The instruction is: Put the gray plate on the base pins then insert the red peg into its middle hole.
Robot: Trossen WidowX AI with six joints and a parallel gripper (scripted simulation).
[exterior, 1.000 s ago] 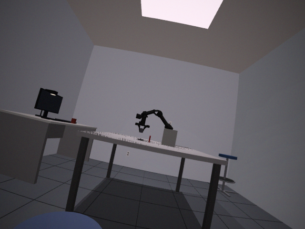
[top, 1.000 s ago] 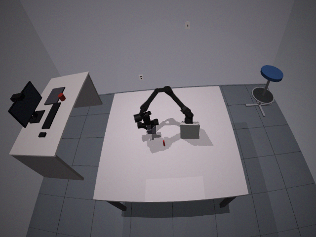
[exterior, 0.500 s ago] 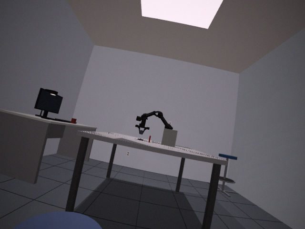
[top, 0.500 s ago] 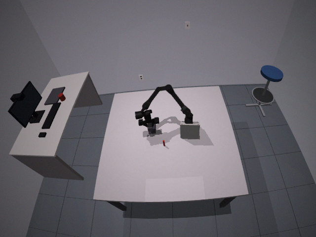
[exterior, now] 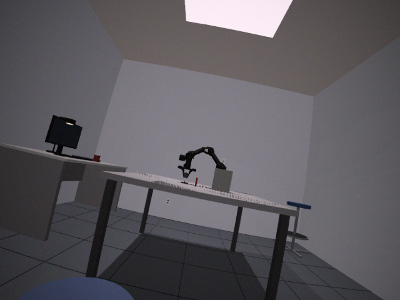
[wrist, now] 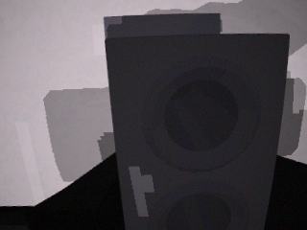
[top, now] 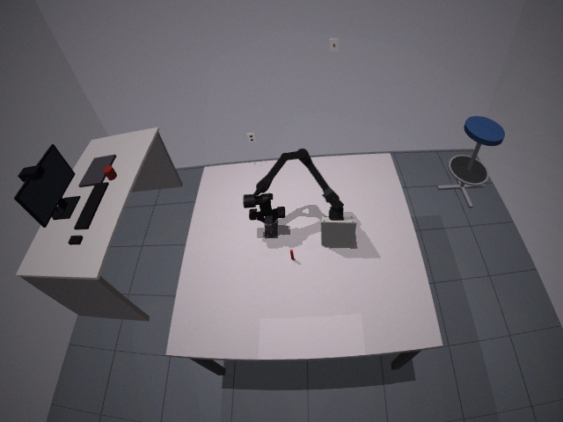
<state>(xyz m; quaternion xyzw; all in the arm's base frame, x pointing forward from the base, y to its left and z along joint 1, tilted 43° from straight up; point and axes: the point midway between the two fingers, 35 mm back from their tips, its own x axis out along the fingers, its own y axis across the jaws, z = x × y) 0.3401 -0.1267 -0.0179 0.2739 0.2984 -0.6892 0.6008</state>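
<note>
The red peg is 110 mm behind my gripper tip, 200 mm to the left of it and 20 mm below it. The rest, counted from my gripper tip: gray plate 30 mm above.
</note>
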